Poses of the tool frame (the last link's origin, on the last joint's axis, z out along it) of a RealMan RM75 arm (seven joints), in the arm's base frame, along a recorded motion.
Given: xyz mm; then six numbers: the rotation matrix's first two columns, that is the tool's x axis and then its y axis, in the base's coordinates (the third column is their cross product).
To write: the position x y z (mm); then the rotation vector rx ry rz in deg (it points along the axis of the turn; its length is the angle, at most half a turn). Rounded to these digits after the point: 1 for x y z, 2 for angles.
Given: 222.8 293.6 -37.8 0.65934 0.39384 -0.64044 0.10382 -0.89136 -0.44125
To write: 222.8 293.6 -37.8 -143.82 -22.51 62.66
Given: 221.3 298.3 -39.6 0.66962 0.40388 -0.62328 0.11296 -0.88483 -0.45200
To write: 221.3 298.3 -39.6 -143.75 -23.27 61.11
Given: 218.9 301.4 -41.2 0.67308 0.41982 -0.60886 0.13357 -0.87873 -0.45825
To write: 218.9 301.4 -41.2 -143.89 -24.89 60.10
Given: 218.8 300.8 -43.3 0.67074 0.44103 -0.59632 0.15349 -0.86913 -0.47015
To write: 218.8 300.8 -43.3 -143.48 -26.74 59.45
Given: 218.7 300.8 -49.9 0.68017 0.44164 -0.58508 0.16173 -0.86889 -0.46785
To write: 218.7 300.8 -49.9 -144.06 -27.07 58.32
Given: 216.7 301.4 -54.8 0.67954 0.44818 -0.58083 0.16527 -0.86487 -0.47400
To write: 216.7 301.4 -54.8 -143.74 -27.50 58.08
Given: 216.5 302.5 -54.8 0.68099 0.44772 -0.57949 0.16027 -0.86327 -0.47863
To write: 216.5 302.5 -54.8 -143.43 -27.22 57.93
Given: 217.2 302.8 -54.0 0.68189 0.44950 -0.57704 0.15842 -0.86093 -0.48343
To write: 217.2 302.8 -54.0 -143.15 -27.19 57.74
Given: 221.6 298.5 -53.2 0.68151 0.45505 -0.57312 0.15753 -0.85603 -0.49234
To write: 221.6 298.5 -53.2 -142.60 -27.36 57.52
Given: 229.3 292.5 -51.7 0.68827 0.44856 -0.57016 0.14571 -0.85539 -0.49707
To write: 229.3 292.5 -51.7 -142.33 -26.45 57.01
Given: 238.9 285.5 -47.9 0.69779 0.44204 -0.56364 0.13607 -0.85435 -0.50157
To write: 238.9 285.5 -47.9 -142.20 -25.62 56.15
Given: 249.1 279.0 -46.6 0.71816 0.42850 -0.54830 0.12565 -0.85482 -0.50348
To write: 249.1 279.0 -46.6 -142.55 -24.38 54.22
